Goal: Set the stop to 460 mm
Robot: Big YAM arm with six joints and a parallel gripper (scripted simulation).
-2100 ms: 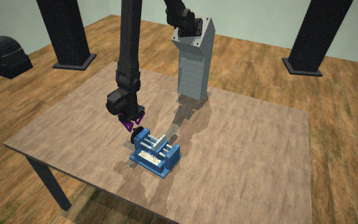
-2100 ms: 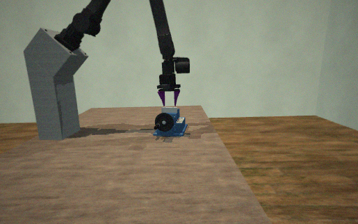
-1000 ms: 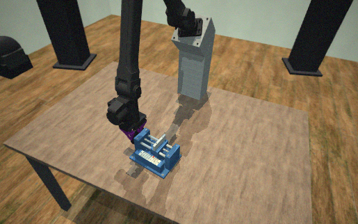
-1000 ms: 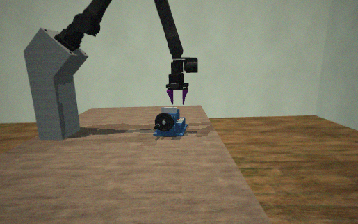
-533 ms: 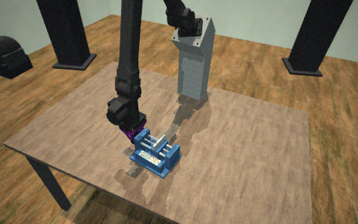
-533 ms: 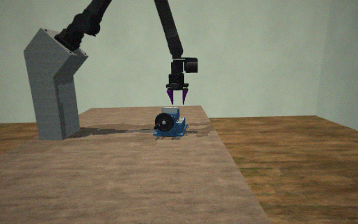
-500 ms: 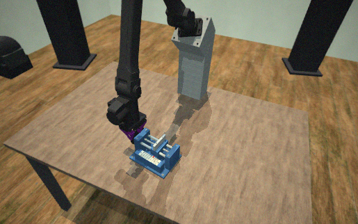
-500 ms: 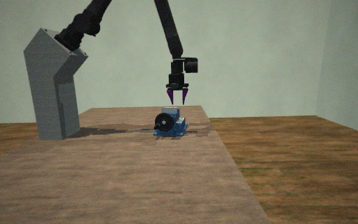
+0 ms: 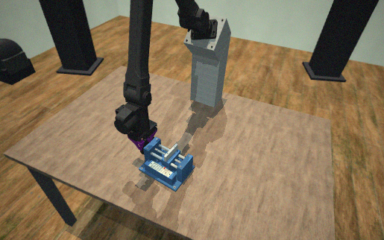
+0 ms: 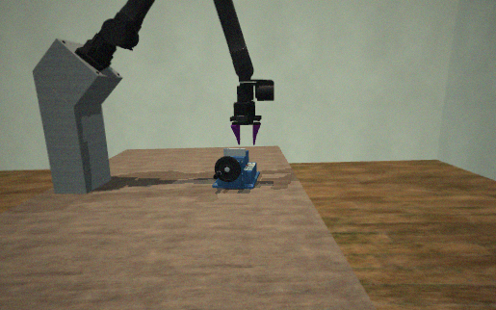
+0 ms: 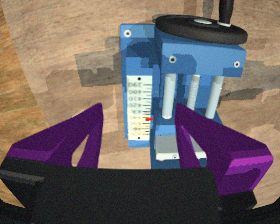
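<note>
The dark handle is 120 mm behind my hand, 30 mm to the right of it and 100 mm below it. Round my hand: black handwheel (100 mm behind, 20 mm to the right, 100 mm below); then stop fixture (10 mm behind, 100 mm to the left, 70 mm below).
</note>
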